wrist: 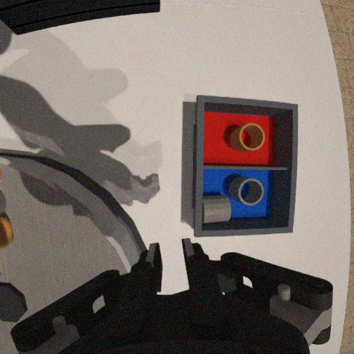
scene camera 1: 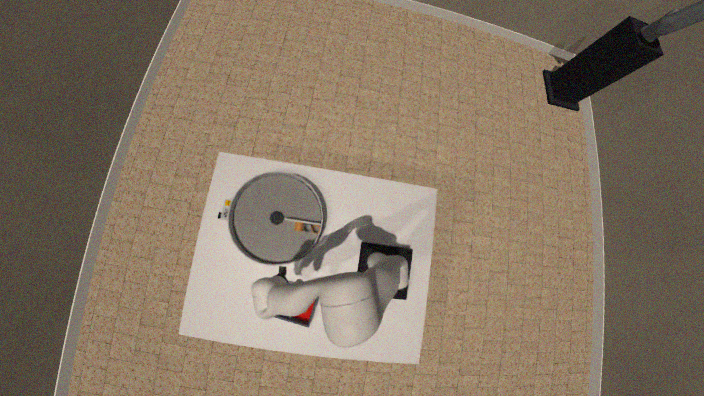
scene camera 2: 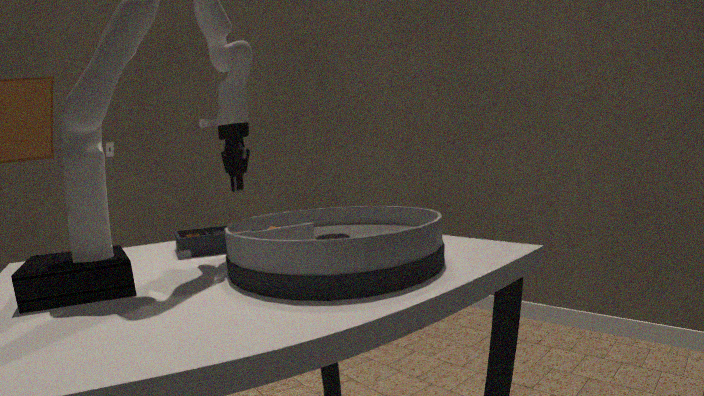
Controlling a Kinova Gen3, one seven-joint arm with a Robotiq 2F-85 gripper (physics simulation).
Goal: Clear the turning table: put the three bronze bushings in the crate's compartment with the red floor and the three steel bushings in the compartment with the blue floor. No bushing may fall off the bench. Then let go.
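Pixels of known places: gripper, fingertip midpoint: (scene camera 2: 237, 191); arm's base, origin of the base link: (scene camera 1: 377, 262) (scene camera 2: 93, 258).
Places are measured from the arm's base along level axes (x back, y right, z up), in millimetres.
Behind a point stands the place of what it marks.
My gripper (scene camera 2: 237, 189) {z 86, x -399, y -93 mm} (wrist: 171, 251) hangs high above the bench between the turning table (scene camera 1: 255, 235) {z -11, x -559, y 75 mm} (scene camera 2: 335, 257) {z 2, x -343, y 329 mm} (wrist: 65, 245) and the crate (scene camera 2: 202, 246) {z -41, x -313, y -156 mm} (wrist: 199, 150). Its fingers are slightly open with nothing between them. In the wrist view one bronze bushing (wrist: 236, 141) stands upright on the red floor. On the blue floor, one steel bushing (wrist: 238, 192) stands upright and another steel bushing (wrist: 216, 208) lies on its side by the wall. On the turning table a bronze bushing (scene camera 1: 298, 226) {z 26, x -366, y 132 mm}, a greyish steel one (scene camera 1: 308, 228) and another bronze one (scene camera 1: 315, 228) {z -12, x -293, y 131 mm} sit in a row. The arm partly hides the crate in scene camera 1.
A thin fixed bar (scene camera 1: 302, 220) {z -12, x -355, y 162 mm} runs from the turning table's dark hub (scene camera 1: 276, 217) {z -4, x -473, y 165 mm} to its raised rim, along the row of bushings. The black arm base (scene camera 1: 401, 294) {z -3, x 126, y -141 mm} (scene camera 2: 75, 287) {z -33, x 50, y 79 mm} (wrist: 90, 15) stands on the bench. A small labelled box (scene camera 1: 226, 210) {z -6, x -705, y 175 mm} is beside the turning table.
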